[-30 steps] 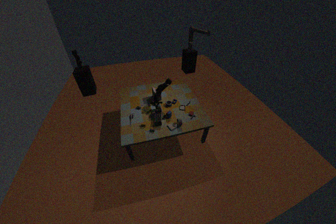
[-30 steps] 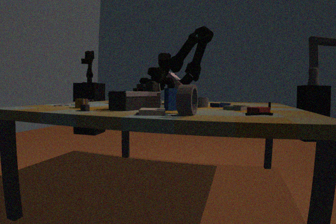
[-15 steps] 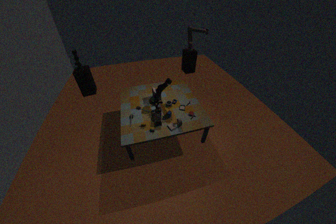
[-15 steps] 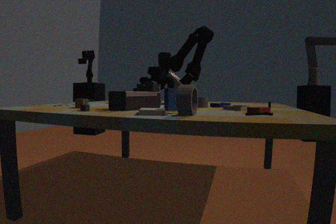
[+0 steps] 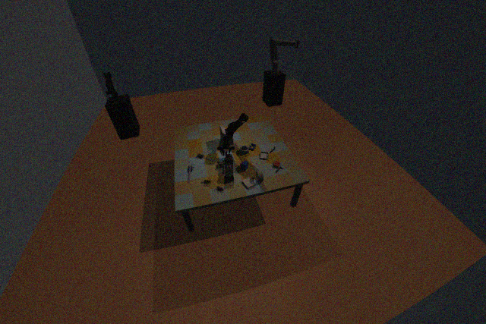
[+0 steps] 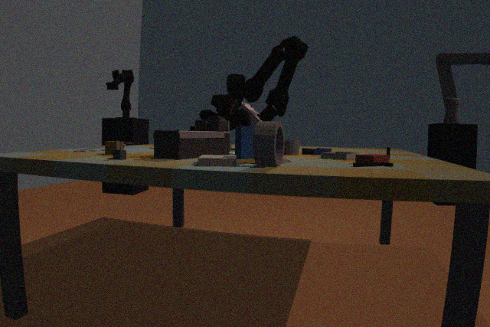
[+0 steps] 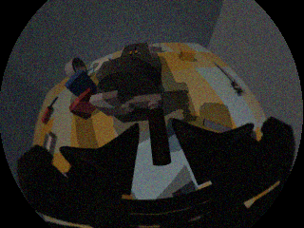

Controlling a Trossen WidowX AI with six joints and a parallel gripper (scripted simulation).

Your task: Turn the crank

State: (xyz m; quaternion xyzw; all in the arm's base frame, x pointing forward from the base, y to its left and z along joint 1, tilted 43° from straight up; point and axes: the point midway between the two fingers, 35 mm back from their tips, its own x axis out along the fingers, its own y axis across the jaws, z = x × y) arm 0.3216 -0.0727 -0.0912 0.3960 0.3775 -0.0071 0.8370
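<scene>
The dark crank handle is 20 mm behind my gripper tip, 20 mm above it and 10 mm to the left of it. From my gripper tip the other things lie so: blue block (180 mm ahead, 140 mm to the left, 20 mm below); red pointer (120 mm ahead, 20 mm above, 10 mm to the right); yellow block (260 mm to the right, 220 mm ahead, 40 mm below).
</scene>
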